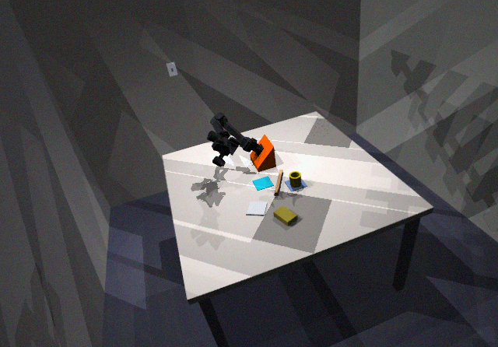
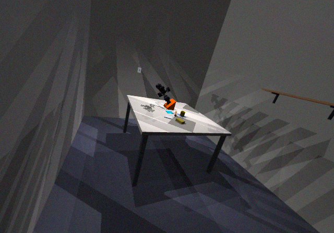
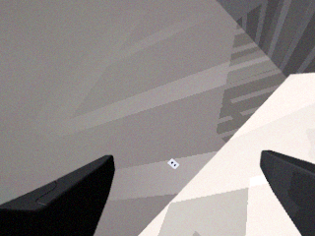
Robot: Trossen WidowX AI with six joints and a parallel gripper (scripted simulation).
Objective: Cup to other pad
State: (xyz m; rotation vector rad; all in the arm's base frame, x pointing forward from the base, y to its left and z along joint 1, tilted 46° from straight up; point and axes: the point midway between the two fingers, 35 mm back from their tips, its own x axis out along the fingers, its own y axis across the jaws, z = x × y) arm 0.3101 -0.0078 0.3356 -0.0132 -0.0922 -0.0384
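Right now my gripper tip is 37 cm to the right of the yellow cup, 27 cm above it and 3 cm past it. From my gripper tip the other things lie so: wooden stick: 30 cm below, 28 cm to the left, 7 cm behind; then pale grey-white pad: 30 cm below, 10 cm to the left, 9 cm ahead; then cyan block: 31 cm below, 19 cm to the left, 11 cm behind.
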